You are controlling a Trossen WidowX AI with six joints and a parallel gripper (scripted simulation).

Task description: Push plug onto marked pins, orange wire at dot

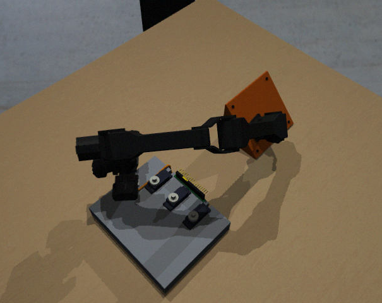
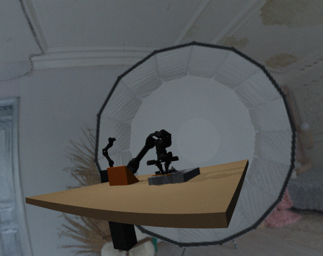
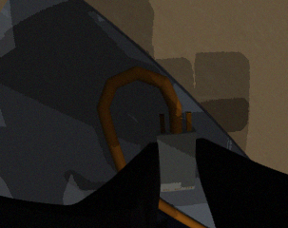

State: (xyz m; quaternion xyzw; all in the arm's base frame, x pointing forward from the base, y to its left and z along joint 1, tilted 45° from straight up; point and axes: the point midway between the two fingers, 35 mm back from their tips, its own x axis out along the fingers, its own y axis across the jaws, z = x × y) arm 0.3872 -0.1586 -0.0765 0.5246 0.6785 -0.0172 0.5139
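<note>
Now: gripper tip 6 cm short of the grey printed holder, 12 cm to the right of it and 3 cm above it.
</note>
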